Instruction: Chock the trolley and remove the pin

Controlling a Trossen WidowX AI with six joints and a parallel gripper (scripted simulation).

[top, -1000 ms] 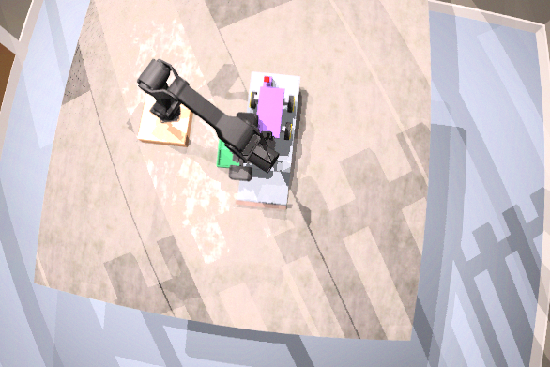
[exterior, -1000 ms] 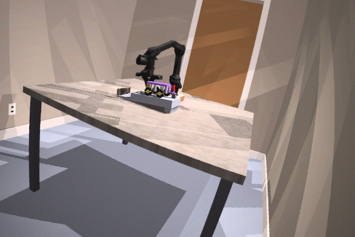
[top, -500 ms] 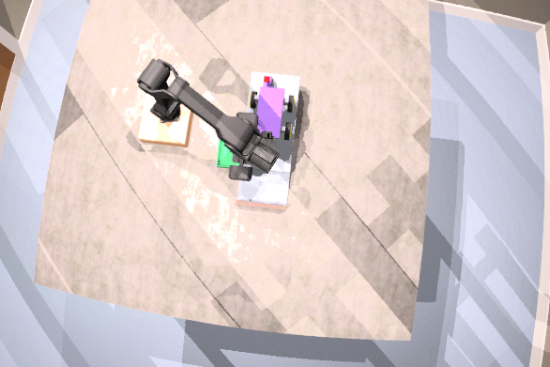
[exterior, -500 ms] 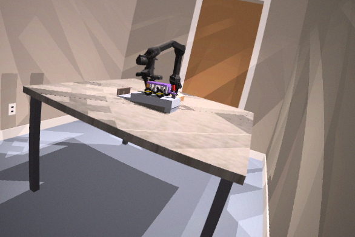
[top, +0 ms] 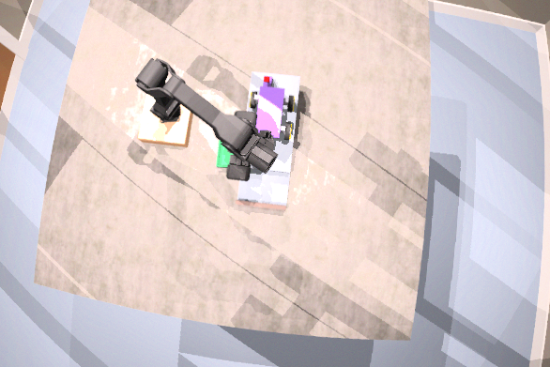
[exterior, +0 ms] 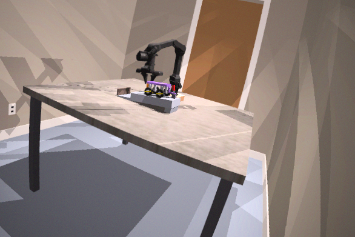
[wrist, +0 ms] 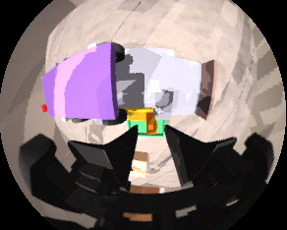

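My gripper tip is 10 mm short of the yellow chock, 20 mm to the right of it and 30 mm above it. The rest, counted from my gripper tip: grey ramp (80 mm ahead, 90 mm to the left, 70 mm below); purple trolley (80 mm ahead, 100 mm to the left); green tray (50 mm behind, 30 mm to the left, 120 mm below).
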